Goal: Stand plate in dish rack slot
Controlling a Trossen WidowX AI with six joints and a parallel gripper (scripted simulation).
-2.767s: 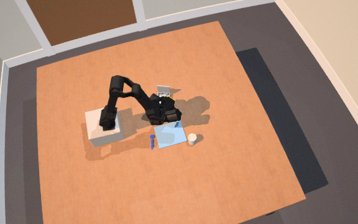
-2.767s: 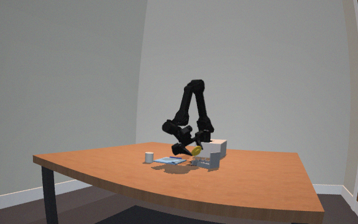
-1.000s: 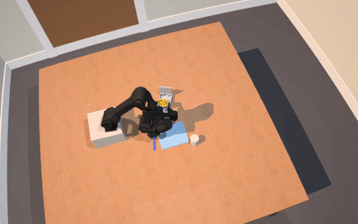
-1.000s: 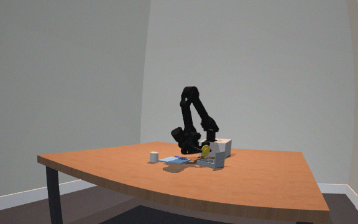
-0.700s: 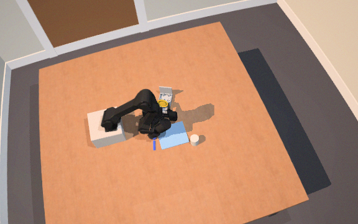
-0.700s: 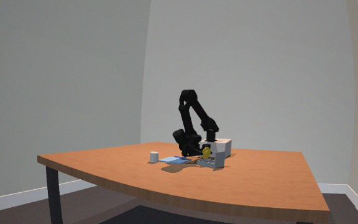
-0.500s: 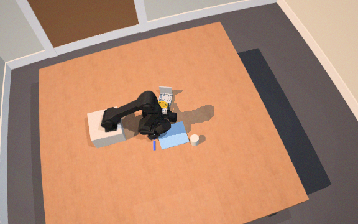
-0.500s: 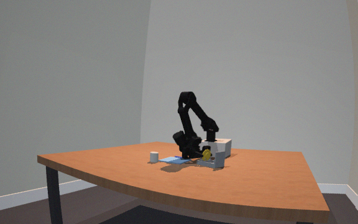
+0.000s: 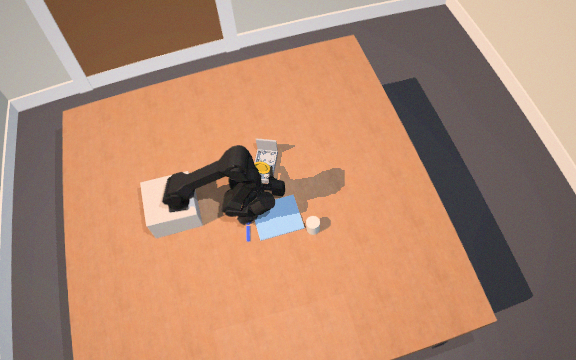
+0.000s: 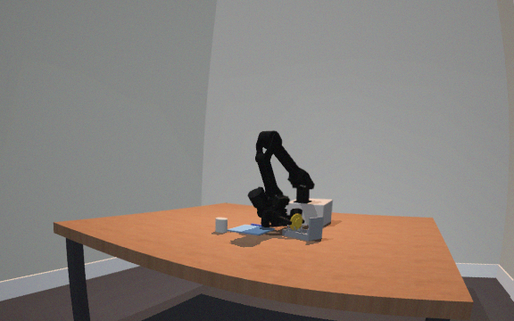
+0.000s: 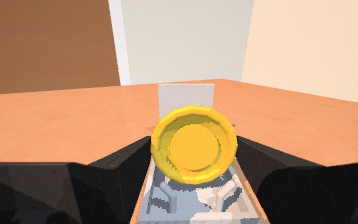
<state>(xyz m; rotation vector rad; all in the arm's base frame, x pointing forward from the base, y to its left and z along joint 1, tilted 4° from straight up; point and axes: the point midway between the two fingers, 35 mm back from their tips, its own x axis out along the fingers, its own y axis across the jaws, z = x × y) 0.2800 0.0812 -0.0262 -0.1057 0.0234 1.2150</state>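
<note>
My gripper tip is 1 cm to the left of the yellow plate. The rest, counted from my gripper tip: blue spoon 20 cm to the right, 8 cm behind, 5 cm below; grey dish rack 3 cm below, 2 cm to the left, 1 cm ahead; light blue mat 18 cm to the right, 5 cm below, 2 cm ahead.
</note>
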